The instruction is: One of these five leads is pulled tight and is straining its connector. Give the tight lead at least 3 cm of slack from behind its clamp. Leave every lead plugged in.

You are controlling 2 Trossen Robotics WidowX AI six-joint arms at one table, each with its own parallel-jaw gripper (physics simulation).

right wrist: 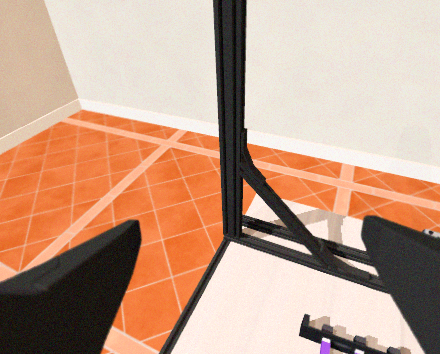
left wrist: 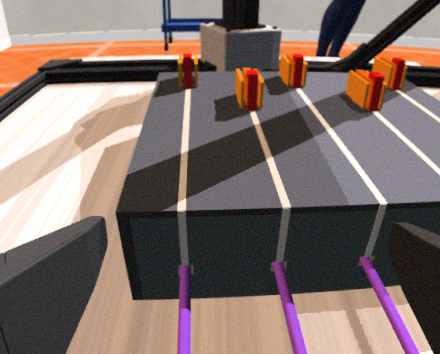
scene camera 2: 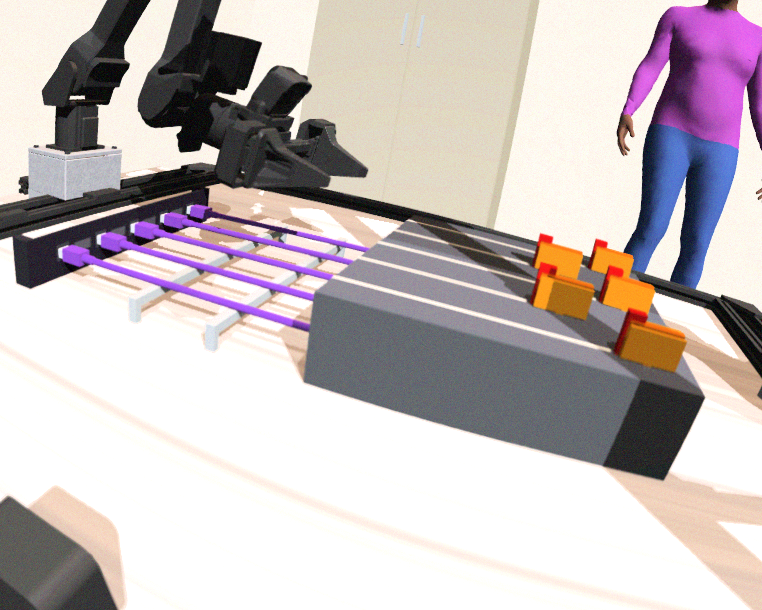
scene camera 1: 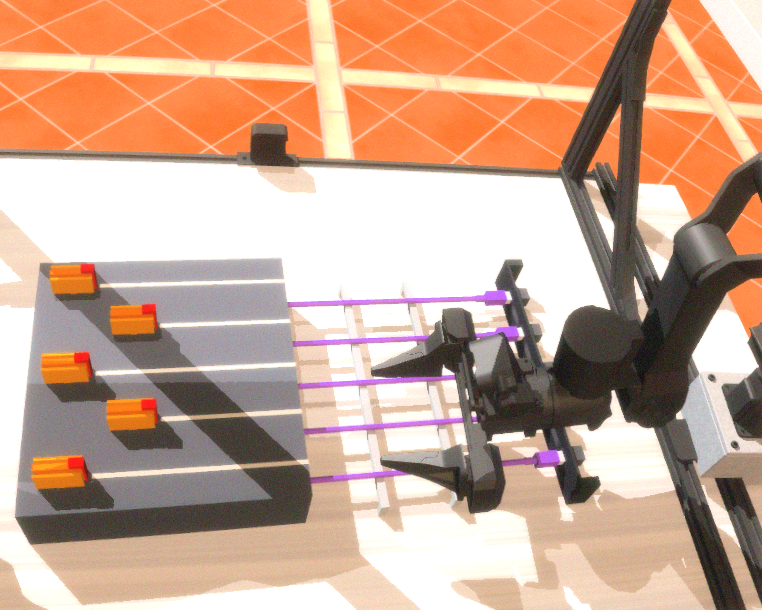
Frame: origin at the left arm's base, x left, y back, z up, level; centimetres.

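Seen in the pictures: left gripper, fingertip midpoint: [left wrist: 250,234] [scene camera 2: 349,177] [scene camera 1: 375,415]; right gripper, fingertip midpoint: [right wrist: 250,228]; left arm's base, origin of the base link: [scene camera 2: 75,147] [scene camera 1: 754,411]; right arm's base, origin of the base link: [left wrist: 239,25].
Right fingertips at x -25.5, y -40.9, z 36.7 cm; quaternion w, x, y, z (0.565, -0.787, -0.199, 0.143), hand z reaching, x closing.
Note:
Offsets run from my right fingertips to a thing's middle. "spot": to the spot under its first point.
Several purple leads [scene camera 1: 387,300] [scene camera 2: 190,291] [left wrist: 184,320] run side by side from the grey block {dx +22.8, dy -20.7, dz -41.3 cm} [scene camera 1: 190,521] [scene camera 2: 444,381] [left wrist: 225,255] to purple connectors [scene camera 1: 547,458] [scene camera 2: 74,255] at the dark socket bar {spot: dx +4.3, dy +17.9, dz -40.6 cm} [scene camera 1: 513,267] [scene camera 2: 28,260]. Those in sight look straight; which is tight I cannot tell. Orange clamps [scene camera 1: 68,471] [scene camera 2: 651,343] [left wrist: 187,72] with red ends stand on the block, with pale lines leading to them. My left gripper [scene camera 1: 378,414] [scene camera 2: 348,178] [left wrist: 250,234] is open and empty, above the leads, hiding some connectors in scene camera 1. My right gripper [right wrist: 250,228] is open and empty, away from the leads.
Two pale crossbars {dx +33.8, dy +0.9, dz -43.5 cm} [scene camera 1: 381,502] {dx +7.1, dy -2.3, dz -43.5 cm} [scene camera 2: 209,333] pass under the leads. A black frame post [right wrist: 230,120] with a diagonal brace [right wrist: 280,205] stands at the table edge. A black block-shaped fitting [scene camera 1: 268,143] sits on the table's back edge in scene camera 1.

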